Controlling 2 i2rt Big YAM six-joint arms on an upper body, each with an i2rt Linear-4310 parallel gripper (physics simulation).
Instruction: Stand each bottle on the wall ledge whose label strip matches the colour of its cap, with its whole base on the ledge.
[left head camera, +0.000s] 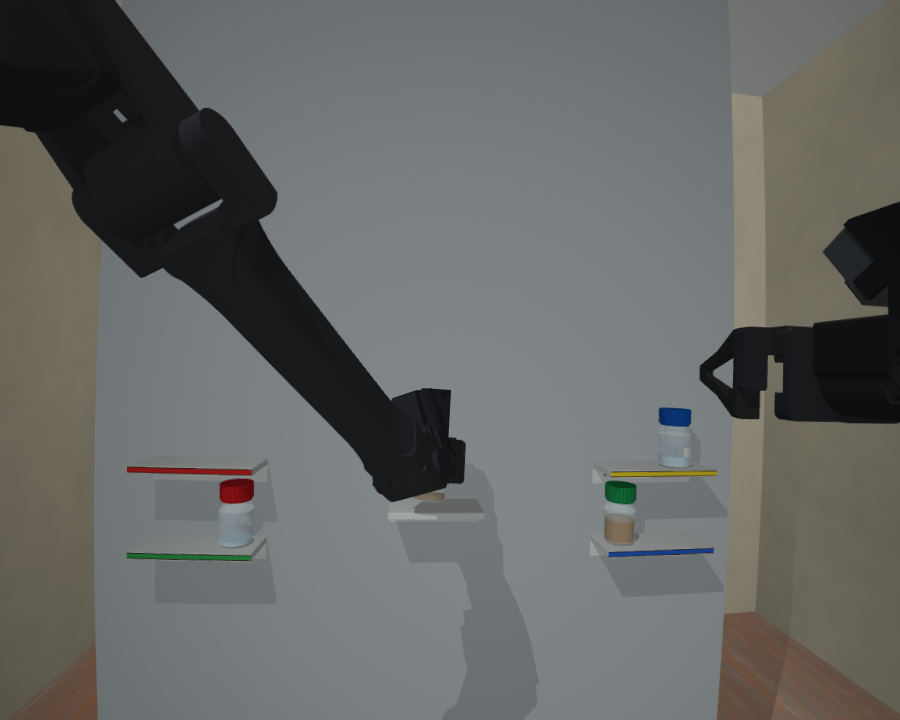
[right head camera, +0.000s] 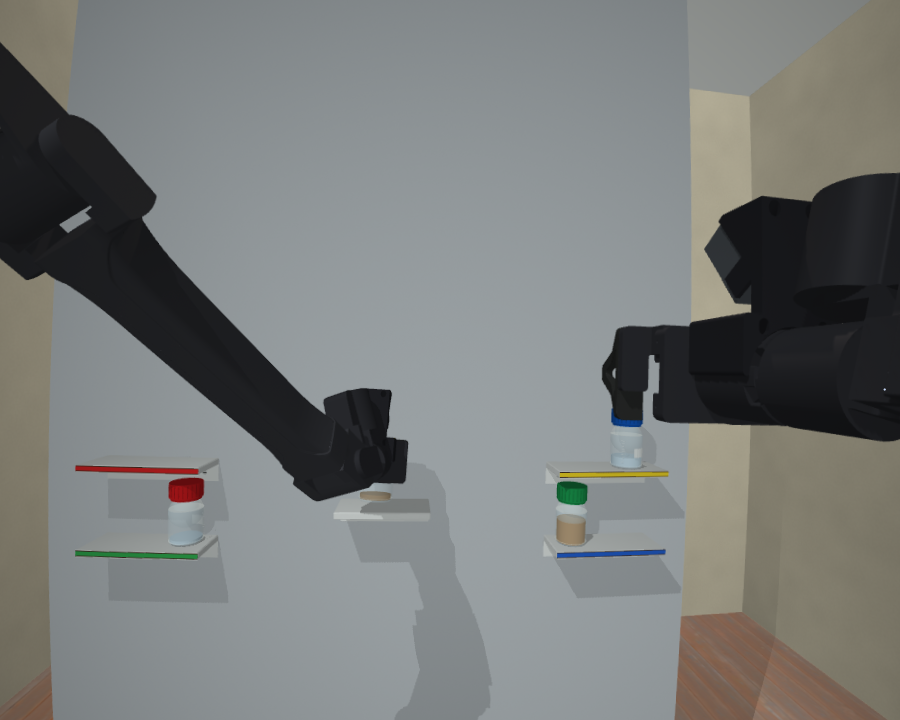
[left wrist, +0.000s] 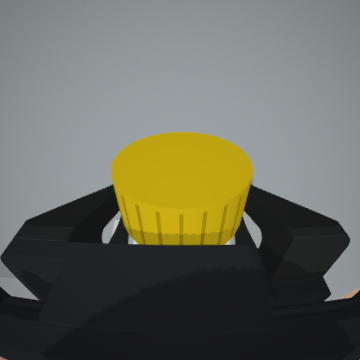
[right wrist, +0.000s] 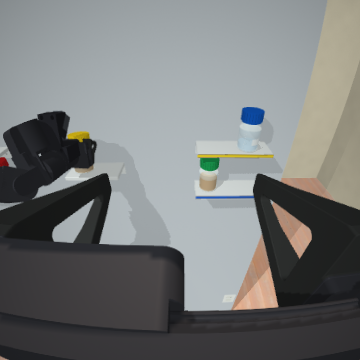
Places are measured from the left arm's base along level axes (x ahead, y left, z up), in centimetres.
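Pixels of known places: left gripper, fingertip midpoint: (right wrist: 86, 143); right gripper, fingertip midpoint: (left head camera: 748, 374) (right head camera: 654, 374) (right wrist: 181, 181).
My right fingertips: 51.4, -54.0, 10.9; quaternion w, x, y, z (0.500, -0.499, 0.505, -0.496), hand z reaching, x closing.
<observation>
Ahead of a thing's pixels: the offset from my right fingertips to its top centre, as dx, dy, dz. "spot": to the spot under its first point.
My left gripper (left wrist: 181, 180) is shut on the yellow-capped bottle {+36.6, +27.3, -11.6} (left wrist: 181, 170) (right wrist: 79, 136) (right head camera: 375, 494), upright at the plain middle ledge {+39.4, +26.2, -24.3} (left head camera: 450, 515) (right wrist: 114, 172); whether its base touches is unclear. The red-capped bottle {+39.9, +60.2, -20.8} (left head camera: 236, 518) (right head camera: 186, 518) stands on the green-strip ledge {+35.4, +66.2, -31.4} (left head camera: 187, 556), below the red-strip ledge {+35.4, +66.2, -17.4} (left head camera: 187, 470). The blue-capped bottle {+38.6, -17.3, -6.8} (left head camera: 674, 439) (right wrist: 250, 131) stands on the yellow-strip ledge {spot: +35.4, -8.7, -17.8} (left head camera: 638, 473) (right wrist: 220, 156). The green-capped bottle {+39.6, -7.7, -20.8} (left head camera: 620, 514) (right wrist: 208, 175) stands on the blue-strip ledge {+35.4, -13.8, -31.4} (left head camera: 660, 552) (right wrist: 225, 197). My right gripper (right wrist: 181, 181) is open and empty, away from the wall in front of the right ledges.
The left arm (left head camera: 300, 322) (right head camera: 202, 322) reaches diagonally across the grey wall (left head camera: 540, 225) and hides most of the yellow-capped bottle in both head views. The right arm (right head camera: 810, 367) comes in from the right edge. The wall's right edge lies close beside the right ledges.
</observation>
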